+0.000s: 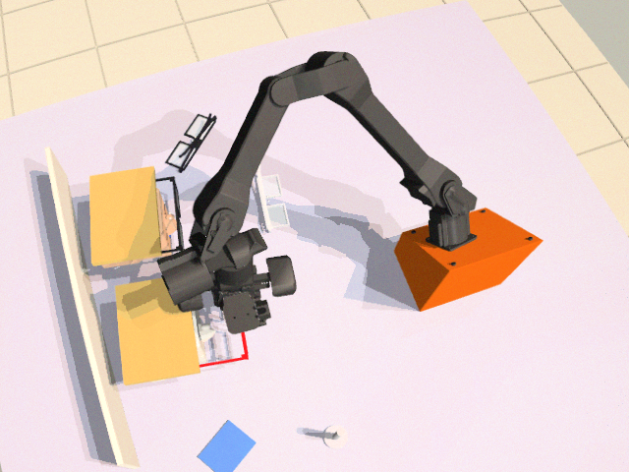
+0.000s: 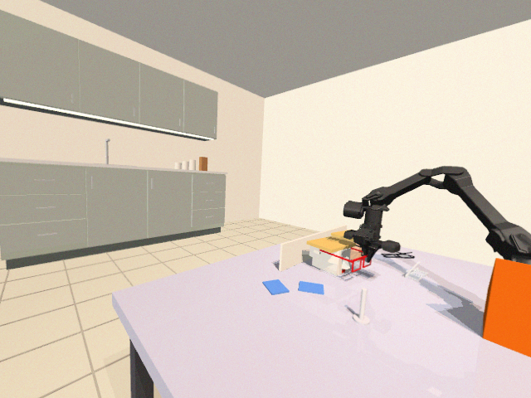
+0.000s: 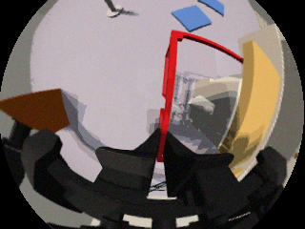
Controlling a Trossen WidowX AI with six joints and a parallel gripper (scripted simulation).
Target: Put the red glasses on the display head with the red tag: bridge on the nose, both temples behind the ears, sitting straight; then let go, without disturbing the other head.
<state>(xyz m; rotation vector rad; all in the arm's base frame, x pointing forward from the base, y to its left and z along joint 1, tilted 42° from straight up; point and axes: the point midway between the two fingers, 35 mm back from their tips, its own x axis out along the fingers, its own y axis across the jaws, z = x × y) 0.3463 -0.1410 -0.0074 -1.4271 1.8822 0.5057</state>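
The display head lies 12 cm ahead of my gripper tip and 1 cm below it. Round my gripper tip: skin-coloured head: 8 cm ahead, 22 cm to the right, 1 cm below; then cream board: 23 cm ahead, 13 cm to the right, 1 cm below; then white peg: 4 cm behind, 28 cm to the left, 4 cm below.
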